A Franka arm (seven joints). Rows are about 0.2 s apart.
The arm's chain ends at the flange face. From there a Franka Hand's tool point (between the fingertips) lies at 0.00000 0.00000 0.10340 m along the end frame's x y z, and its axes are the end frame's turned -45 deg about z.
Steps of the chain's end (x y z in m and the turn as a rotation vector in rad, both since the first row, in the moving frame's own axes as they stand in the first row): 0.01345, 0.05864, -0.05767, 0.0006, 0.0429, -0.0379; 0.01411, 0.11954, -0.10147, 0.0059, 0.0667, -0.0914; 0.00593, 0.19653, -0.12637, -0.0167, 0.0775, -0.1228; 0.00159, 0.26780, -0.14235, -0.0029, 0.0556, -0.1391; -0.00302, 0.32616, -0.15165, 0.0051, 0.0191, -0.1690
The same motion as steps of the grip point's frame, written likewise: -0.02872, 0.05401, -0.05777, -0.0299, 0.0308, -0.0379; -0.06905, 0.09870, -0.10170, -0.0430, 0.0513, -0.0914; -0.12992, 0.14975, -0.12669, -0.0666, 0.0430, -0.1228; -0.18410, 0.19448, -0.14251, -0.0414, 0.0373, -0.1391; -0.23092, 0.22936, -0.15167, -0.0099, 0.0171, -0.1690
